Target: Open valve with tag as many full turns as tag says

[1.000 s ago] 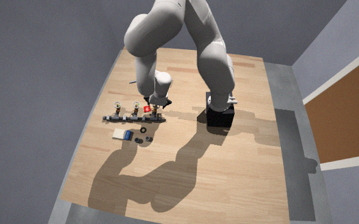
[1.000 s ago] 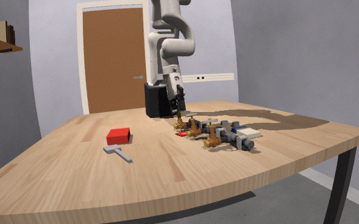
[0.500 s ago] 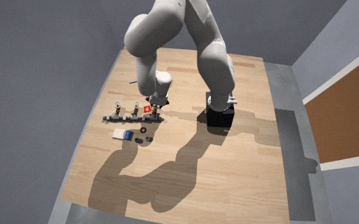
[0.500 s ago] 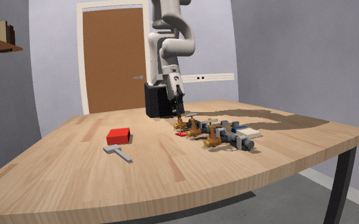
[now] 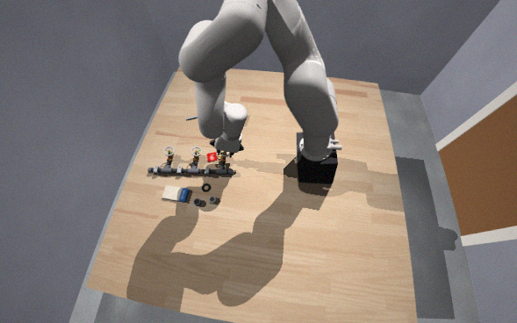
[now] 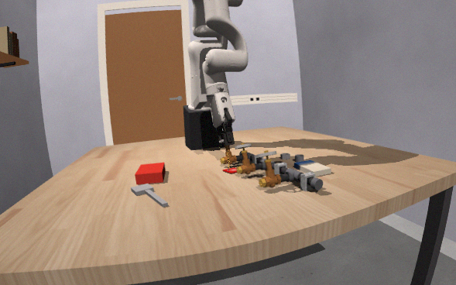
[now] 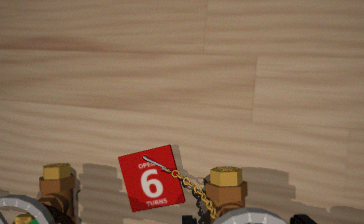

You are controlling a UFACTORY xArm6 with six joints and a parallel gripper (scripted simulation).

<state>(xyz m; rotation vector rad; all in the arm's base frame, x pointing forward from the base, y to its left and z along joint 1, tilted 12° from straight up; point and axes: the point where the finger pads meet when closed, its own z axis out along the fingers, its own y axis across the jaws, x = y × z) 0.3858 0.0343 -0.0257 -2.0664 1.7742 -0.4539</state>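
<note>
My hand is 80 mm short of the red tag, 80 mm above it and 10 mm to the left of it. From my hand the other things lie so: grey hammer-like tool 240 mm to the right, 210 mm ahead, 80 mm below; grey box 210 mm to the left, 190 mm ahead, 70 mm below; red box 250 mm to the right, 70 mm below, 50 mm ahead.
</note>
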